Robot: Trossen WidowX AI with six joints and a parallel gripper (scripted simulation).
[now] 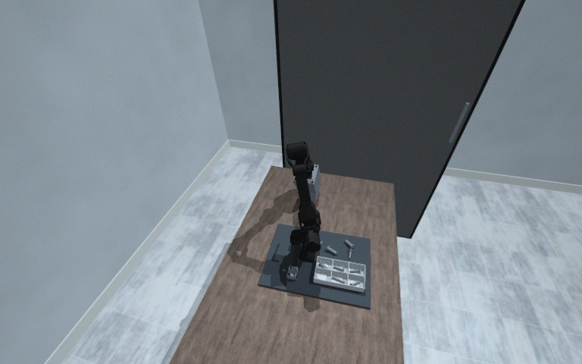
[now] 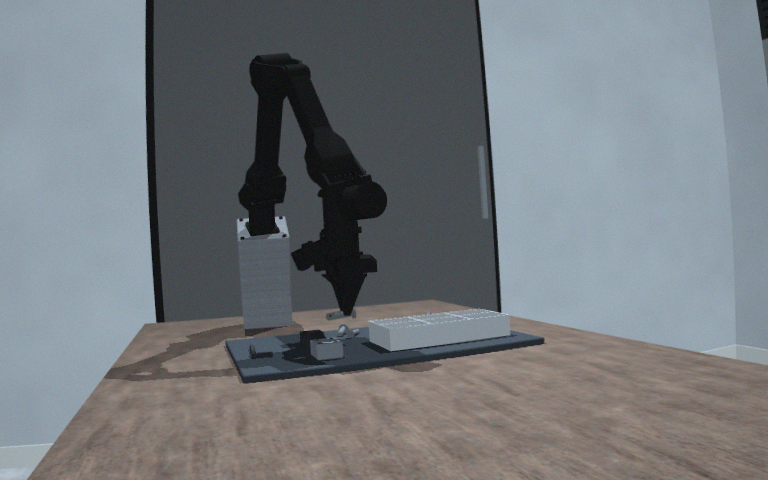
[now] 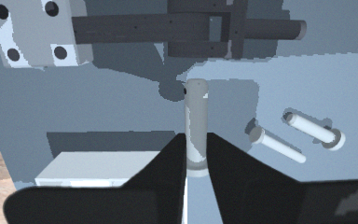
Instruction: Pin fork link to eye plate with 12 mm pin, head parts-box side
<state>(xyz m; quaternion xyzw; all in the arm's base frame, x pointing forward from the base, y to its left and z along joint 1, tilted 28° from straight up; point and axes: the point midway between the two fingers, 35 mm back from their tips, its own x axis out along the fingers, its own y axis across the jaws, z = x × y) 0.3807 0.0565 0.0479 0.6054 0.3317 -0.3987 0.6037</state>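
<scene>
The pale grey pin lies 3 cm below my hand and 1 cm to the right of it. Round my hand: light grey mounting block: 9 cm ahead, 7 cm to the right, 6 cm below; dark eye plate: 7 cm below, 6 cm to the right, 1 cm ahead; dark mat: 9 cm below, 4 cm to the left.
</scene>
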